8 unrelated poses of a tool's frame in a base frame.
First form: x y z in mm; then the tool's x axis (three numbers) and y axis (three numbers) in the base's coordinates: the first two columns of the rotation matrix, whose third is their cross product.
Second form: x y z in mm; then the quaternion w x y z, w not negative. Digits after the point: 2 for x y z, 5 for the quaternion.
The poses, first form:
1: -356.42 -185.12 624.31 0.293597 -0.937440 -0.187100 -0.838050 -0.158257 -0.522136
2: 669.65 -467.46 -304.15 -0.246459 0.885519 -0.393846 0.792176 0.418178 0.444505
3: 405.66 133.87 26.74 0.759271 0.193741 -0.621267 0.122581 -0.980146 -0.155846
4: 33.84 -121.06 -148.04 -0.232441 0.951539 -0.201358 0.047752 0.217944 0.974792
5: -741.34 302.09 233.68 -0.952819 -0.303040 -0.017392 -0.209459 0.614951 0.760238
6: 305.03 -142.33 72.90 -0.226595 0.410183 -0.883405 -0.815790 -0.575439 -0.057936
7: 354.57 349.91 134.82 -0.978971 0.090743 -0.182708 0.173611 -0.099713 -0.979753
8: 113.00 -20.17 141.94 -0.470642 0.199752 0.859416 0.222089 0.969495 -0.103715
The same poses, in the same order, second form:
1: -356.42 -185.12 624.31 0.27534 -0.75564 0.58742 -0.09024
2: 669.65 -467.46 -304.15 0.30297 0.53383 0.78568 0.07702
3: 405.66 133.87 26.74 0.05287 -0.93640 -0.08445 0.33650
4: 33.84 -121.06 -148.04 0.47154 0.40178 0.62179 0.47917
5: -741.34 302.09 233.68 0.05639 0.14286 -0.89683 -0.41487
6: 305.03 -142.33 72.90 0.40712 -0.47006 0.21572 0.75284
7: 354.57 349.91 134.82 0.02819 0.09859 0.67033 -0.73494
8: 113.00 -20.17 141.94 0.49955 -0.12299 -0.85744 -0.01118
